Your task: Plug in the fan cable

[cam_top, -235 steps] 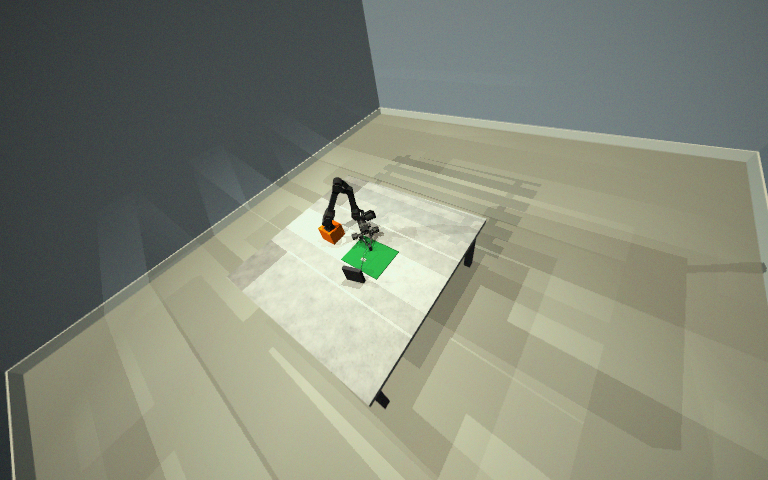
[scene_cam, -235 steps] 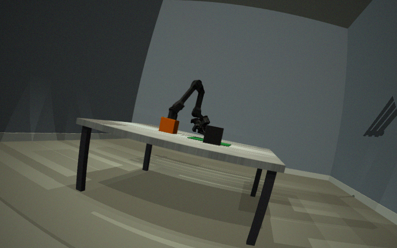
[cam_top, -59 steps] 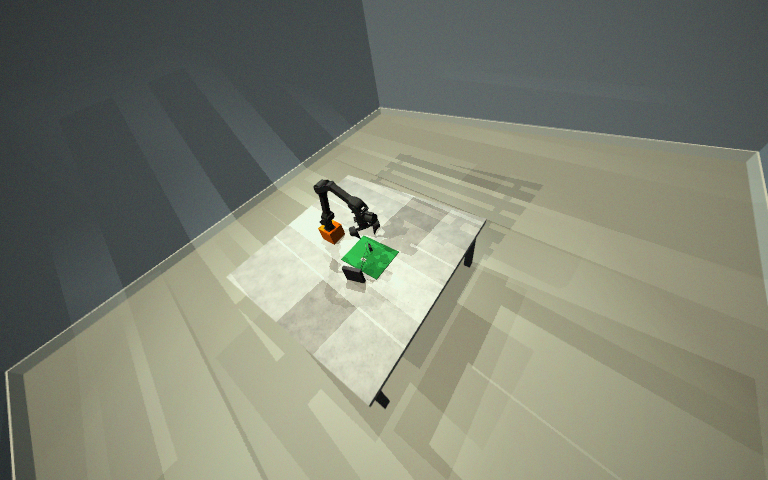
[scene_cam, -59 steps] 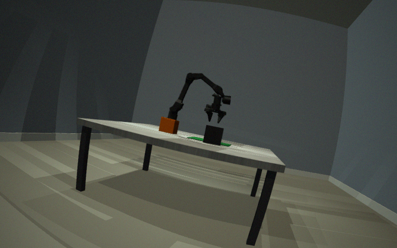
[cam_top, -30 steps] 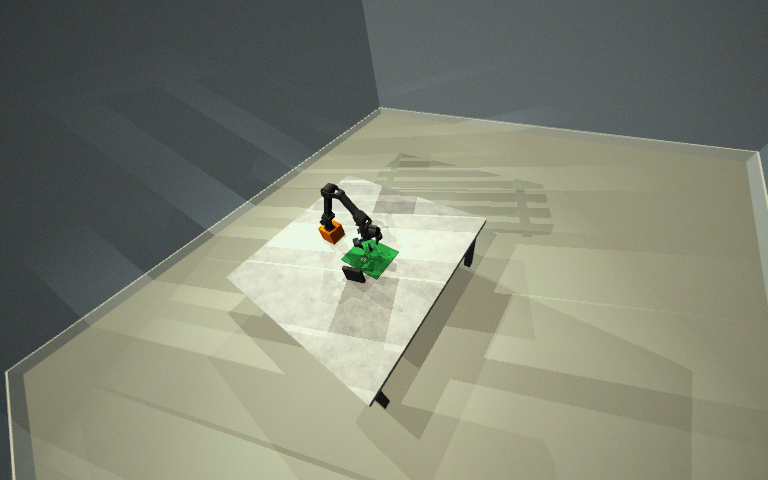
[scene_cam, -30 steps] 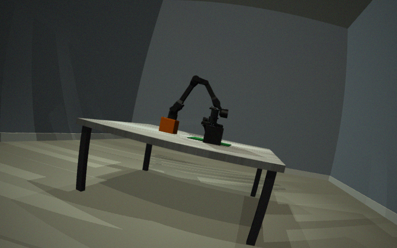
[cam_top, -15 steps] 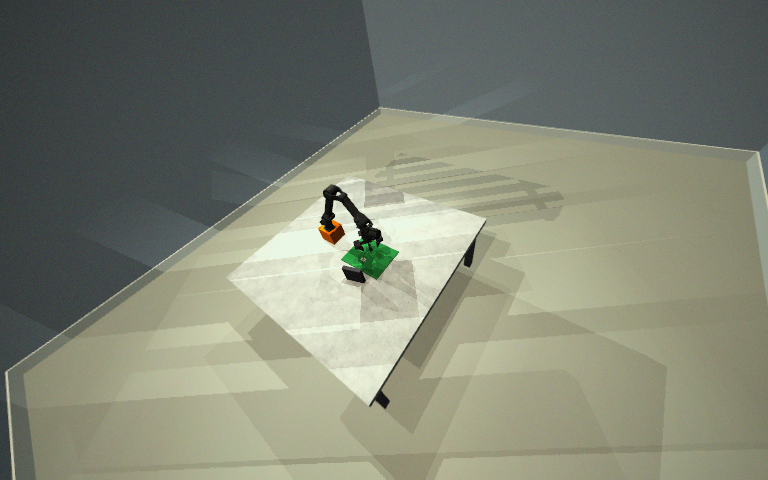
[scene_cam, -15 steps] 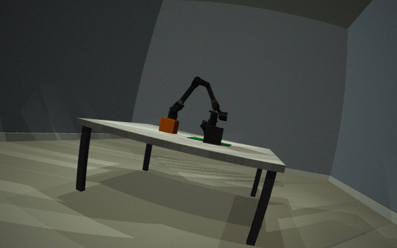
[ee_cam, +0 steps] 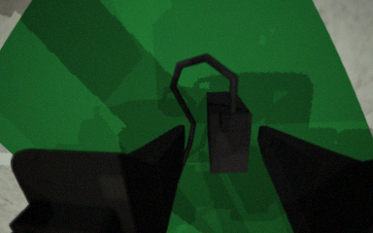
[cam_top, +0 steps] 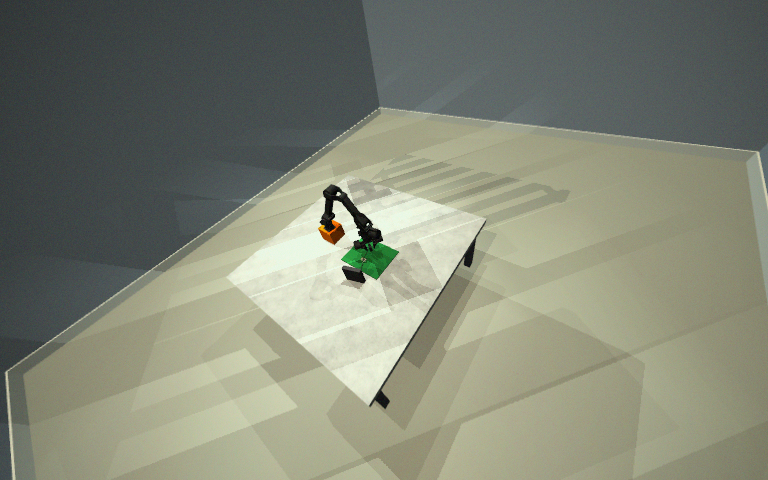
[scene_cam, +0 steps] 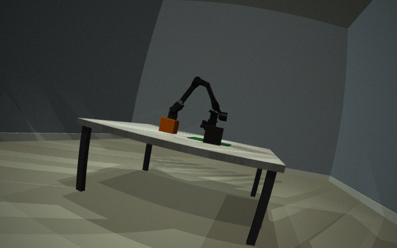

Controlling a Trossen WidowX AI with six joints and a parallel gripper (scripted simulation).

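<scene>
The black plug lies 1 cm behind my gripper tip and 1 cm above it. Round my gripper tip: black fan: 20 cm to the right, 9 cm ahead, 4 cm above; then board: 4 cm to the right, 3 cm below, 2 cm ahead; then white four-pin fan header: 8 cm to the right, 2 cm below, 2 cm ahead.
</scene>
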